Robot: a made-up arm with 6 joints.
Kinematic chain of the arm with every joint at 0, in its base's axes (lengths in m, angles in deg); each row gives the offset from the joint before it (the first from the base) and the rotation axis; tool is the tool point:
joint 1: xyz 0 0 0.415 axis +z
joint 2: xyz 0 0 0 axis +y
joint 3: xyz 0 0 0.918 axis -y
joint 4: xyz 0 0 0 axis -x
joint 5: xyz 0.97 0 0 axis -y
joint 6: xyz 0 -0.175 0 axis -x
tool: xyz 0 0 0
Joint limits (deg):
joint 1: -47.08..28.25
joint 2: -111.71..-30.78
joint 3: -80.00..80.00
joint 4: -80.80..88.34
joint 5: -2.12..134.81
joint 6: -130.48..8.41
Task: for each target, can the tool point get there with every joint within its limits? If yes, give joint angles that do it. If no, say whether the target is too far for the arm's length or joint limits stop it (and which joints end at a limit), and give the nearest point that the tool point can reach.
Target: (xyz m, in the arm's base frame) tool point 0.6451 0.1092 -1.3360
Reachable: no: joint limits stop it (at a limit: joint 1, joint 2, joint 3) | nearest point 0.0512 -0.0208 0.3583 | short by 1.800 m
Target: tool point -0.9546 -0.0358 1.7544
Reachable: yes | joints -8.30 -65.93 31.51 -8.08 73.79 -11.09
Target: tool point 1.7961 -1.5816 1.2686
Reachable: no: too far | nearest point 0.3975 -0.3501 1.2268 | short by 1.864 m
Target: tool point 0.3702 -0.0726 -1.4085
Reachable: no: joint limits stop it (at a limit: joint 1, joint 2, joint 3) | nearest point 0.0472 -0.0158 0.3574 | short by 1.796 m
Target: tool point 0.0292 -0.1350 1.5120
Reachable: yes | joints 14.19 -57.36 -25.61 37.90 21.48 -57.59
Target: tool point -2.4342 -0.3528 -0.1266
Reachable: no: too far | nearest point -1.8399 -0.2667 0.0056 | short by 0.615 m
